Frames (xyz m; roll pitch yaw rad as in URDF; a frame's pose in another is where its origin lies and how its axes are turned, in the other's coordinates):
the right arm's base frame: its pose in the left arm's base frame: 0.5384 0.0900 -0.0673 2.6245 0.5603 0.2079
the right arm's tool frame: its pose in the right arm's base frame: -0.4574 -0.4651 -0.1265 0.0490 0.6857 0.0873
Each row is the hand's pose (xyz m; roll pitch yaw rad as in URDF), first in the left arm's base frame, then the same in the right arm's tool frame.
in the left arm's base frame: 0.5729 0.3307 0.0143 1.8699 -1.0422 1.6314
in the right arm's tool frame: 0.4494 0.2915 0.2438 -0.2584 1.2880 -0.2349
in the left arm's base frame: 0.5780 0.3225 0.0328 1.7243 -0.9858 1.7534
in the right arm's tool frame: 0.4518 0.3079 0.2312 -0.5999 1.3050 -0.5458
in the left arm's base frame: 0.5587 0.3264 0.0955 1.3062 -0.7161 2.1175
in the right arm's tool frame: 0.4417 0.3238 0.1682 -1.7296 1.1546 -1.5829
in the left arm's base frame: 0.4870 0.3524 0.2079 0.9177 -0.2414 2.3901
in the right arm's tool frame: 0.3990 0.3225 0.0392 -2.3184 0.6760 -1.9857
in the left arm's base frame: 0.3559 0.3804 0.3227 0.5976 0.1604 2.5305
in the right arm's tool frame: 0.3046 0.2983 -0.1079 -2.6810 0.2608 -2.0902
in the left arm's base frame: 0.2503 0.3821 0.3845 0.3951 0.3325 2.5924
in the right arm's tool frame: 0.2166 0.2832 -0.1916 -2.9045 0.0818 -2.1249
